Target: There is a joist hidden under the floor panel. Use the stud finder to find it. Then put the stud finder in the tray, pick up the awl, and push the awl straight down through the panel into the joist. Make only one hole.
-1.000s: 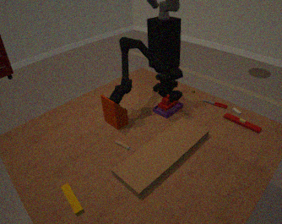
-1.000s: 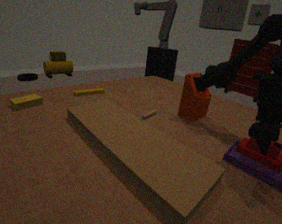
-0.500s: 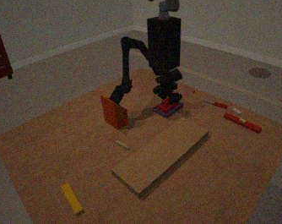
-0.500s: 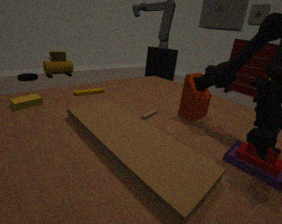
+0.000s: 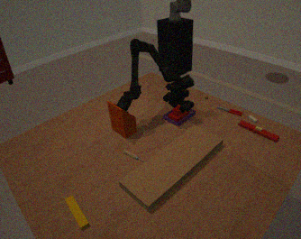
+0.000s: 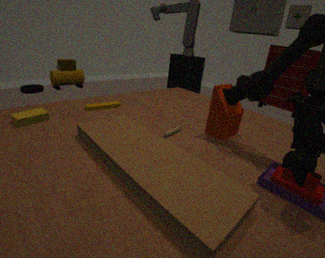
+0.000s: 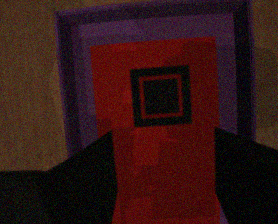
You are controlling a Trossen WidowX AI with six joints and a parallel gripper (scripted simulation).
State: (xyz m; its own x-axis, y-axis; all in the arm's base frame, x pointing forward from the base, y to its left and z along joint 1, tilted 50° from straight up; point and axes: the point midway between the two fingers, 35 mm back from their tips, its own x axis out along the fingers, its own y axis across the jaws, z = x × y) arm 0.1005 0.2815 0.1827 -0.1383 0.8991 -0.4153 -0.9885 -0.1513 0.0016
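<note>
My gripper tip is now 10 mm to the right of the stud finder and 20 mm below it. The rest, counted from my gripper tip: red-handled pointed tool (170 mm ahead, 260 mm to the left, 30 mm below); awl (110 mm ahead, 410 mm to the right, 20 mm below); purple tray (10 mm to the right, 20 mm below).
</note>
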